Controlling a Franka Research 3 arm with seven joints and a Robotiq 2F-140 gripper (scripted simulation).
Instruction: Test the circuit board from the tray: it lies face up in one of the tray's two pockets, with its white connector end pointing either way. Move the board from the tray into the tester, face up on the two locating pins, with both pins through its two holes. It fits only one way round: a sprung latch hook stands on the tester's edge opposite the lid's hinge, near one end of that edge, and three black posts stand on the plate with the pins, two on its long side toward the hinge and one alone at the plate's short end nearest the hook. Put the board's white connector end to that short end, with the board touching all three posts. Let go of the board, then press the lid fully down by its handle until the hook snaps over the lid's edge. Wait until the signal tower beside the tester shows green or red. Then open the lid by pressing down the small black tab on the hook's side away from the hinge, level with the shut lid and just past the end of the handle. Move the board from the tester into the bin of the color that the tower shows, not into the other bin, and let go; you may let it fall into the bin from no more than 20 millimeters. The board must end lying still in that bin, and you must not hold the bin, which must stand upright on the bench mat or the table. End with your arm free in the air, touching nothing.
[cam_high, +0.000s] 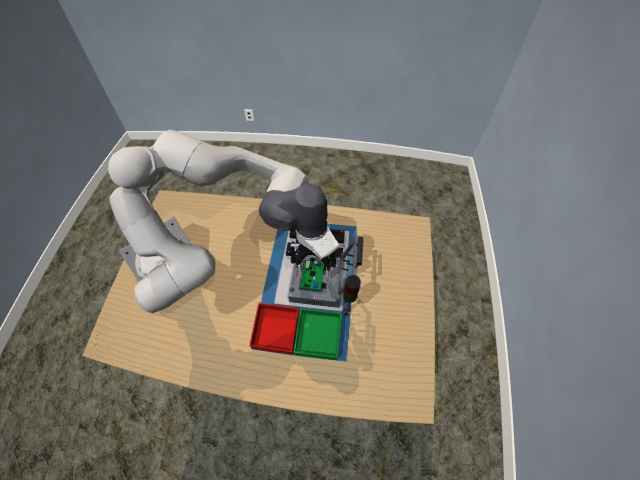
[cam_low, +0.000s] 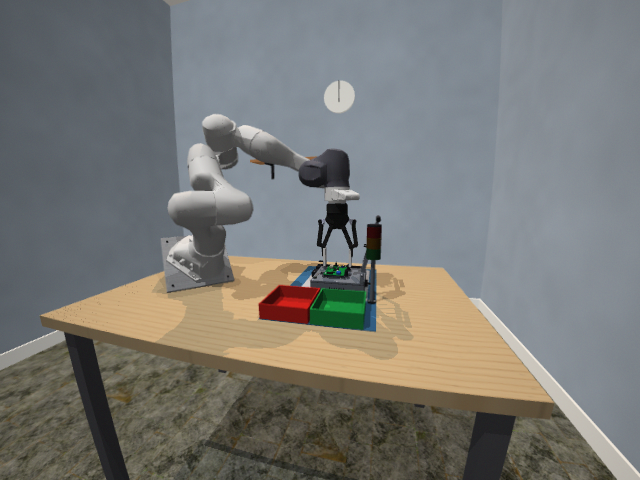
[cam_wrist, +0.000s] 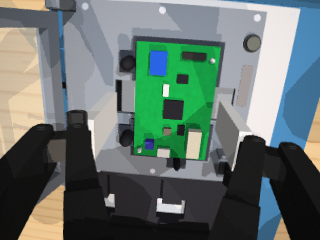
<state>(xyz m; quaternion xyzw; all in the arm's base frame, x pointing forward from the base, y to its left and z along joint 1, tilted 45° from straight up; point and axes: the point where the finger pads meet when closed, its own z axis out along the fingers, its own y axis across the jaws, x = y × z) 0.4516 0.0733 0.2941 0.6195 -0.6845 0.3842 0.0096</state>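
The green circuit board lies 4 cm below my hand. From my hand the other things lie so: tester plate (1 cm to the left, 5 cm below); clear lid (11 cm ahead, 3 cm to the right, 7 cm above); green bin (1 cm behind, 20 cm to the right, 10 cm below).
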